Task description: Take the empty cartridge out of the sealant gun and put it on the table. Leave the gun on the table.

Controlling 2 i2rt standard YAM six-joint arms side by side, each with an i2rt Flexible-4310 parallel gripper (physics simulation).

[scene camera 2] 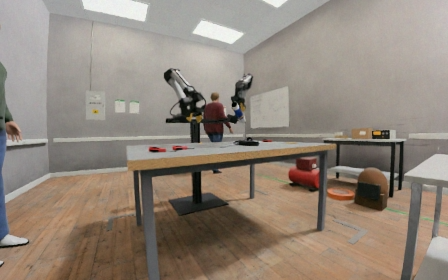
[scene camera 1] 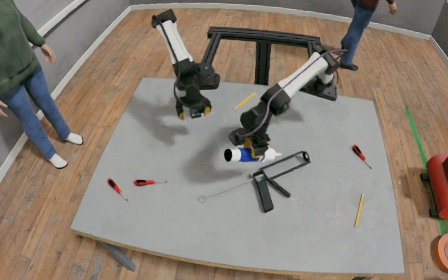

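Seen in the pictures: left gripper, between the fingertips: [scene camera 2: 238, 112] [scene camera 1: 250, 153]; right gripper, between the fingertips: [scene camera 2: 194, 122]; left arm's base, origin of its link: [scene camera 2: 236, 117] [scene camera 1: 318, 87].
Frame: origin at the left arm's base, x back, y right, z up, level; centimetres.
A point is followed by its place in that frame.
Note:
The cartridge [scene camera 1: 246, 155] {x -48.9, y 27.0, z 2.3 cm} [scene camera 2: 237, 112] {x -49.1, y 29.2, z -1.2 cm}, white with a blue band, is in the left gripper [scene camera 1: 254, 150] {x -45.8, y 26.2, z -0.5 cm} [scene camera 2: 241, 107] {x -45.8, y 26.2, z -0.5 cm}, which is shut on it. It is held in the air above the table [scene camera 1: 165, 230] {x -72.6, y 55.5, z -26.1 cm} [scene camera 2: 230, 152] {x -81.9, y 53.7, z -26.1 cm}, clear of the gun in the scene camera 2 view, tilted with its nozzle lower. Its open dark end faces left in the scene camera 1 view. The black sealant gun [scene camera 1: 264, 192] {x -47.4, y 18.6, z -22.8 cm} [scene camera 2: 247, 143] {x -48.2, y 20.1, z -24.3 cm} lies on the table, its rod stretching left. The right gripper [scene camera 1: 194, 114] {x -25.0, y 54.2, z -7.0 cm} [scene camera 2: 194, 119] {x -25.0, y 54.2, z -7.0 cm} is open and empty, high above the table at the back left.
Two red screwdrivers [scene camera 1: 114, 186] {x -58.9, y 85.6, z -24.0 cm} [scene camera 1: 145, 182] {x -52.8, y 71.4, z -24.1 cm} lie at the left of the table, and another screwdriver [scene camera 1: 357, 150] {x -14.7, y -26.4, z -23.8 cm} lies at the right. One yellow pencil [scene camera 1: 359, 210] {x -48.9, y -26.4, z -25.4 cm} lies at the front right, another pencil [scene camera 1: 245, 101] {x 10.7, y 36.9, z -25.7 cm} at the back. A black frame [scene camera 1: 262, 35] {x 41.1, y 32.1, z 1.6 cm} stands behind.

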